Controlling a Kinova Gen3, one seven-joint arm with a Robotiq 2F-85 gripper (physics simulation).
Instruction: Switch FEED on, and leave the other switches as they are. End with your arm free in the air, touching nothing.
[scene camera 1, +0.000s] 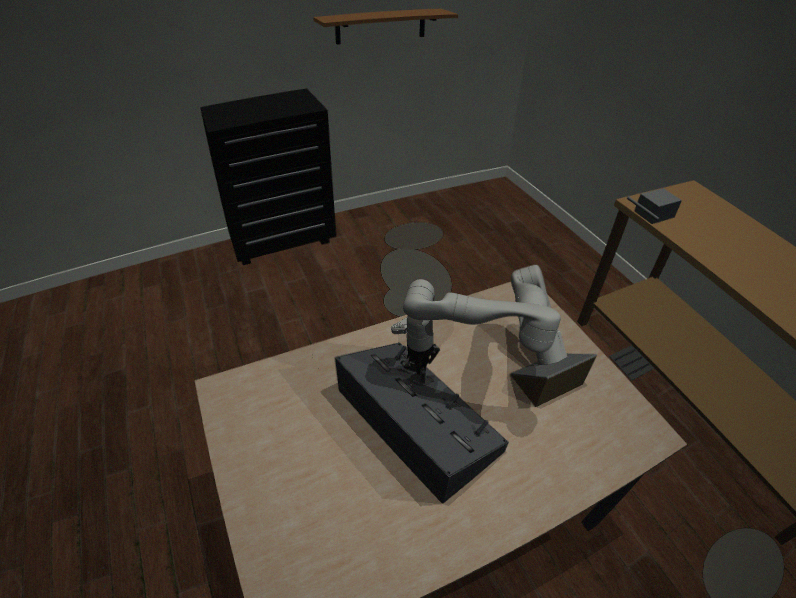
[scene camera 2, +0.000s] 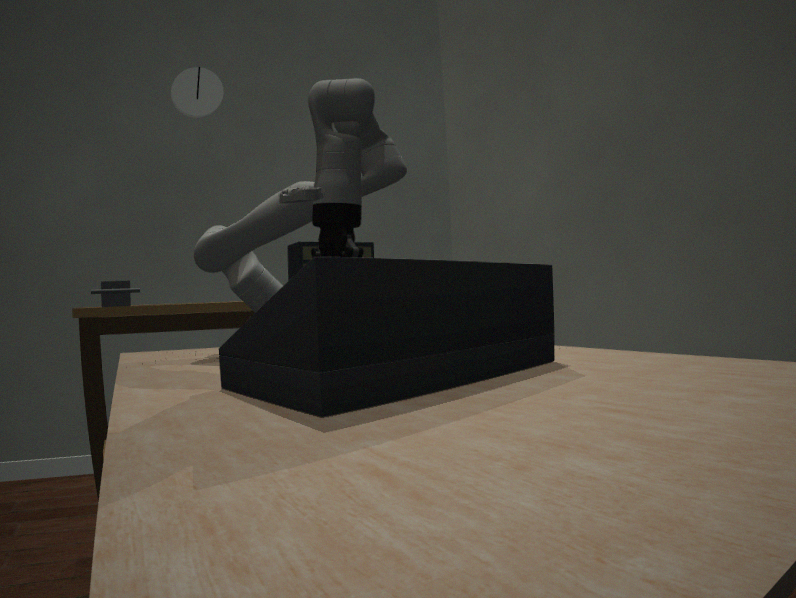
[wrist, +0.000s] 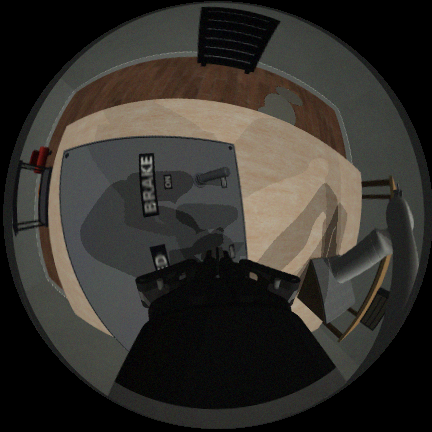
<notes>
I see my gripper (wrist: 216, 252) and a dark switch panel (scene camera 2: 343, 334).
The dark switch panel is seen too in scene camera 1 (scene camera 1: 440, 444) and in the wrist view (wrist: 130, 205).
</notes>
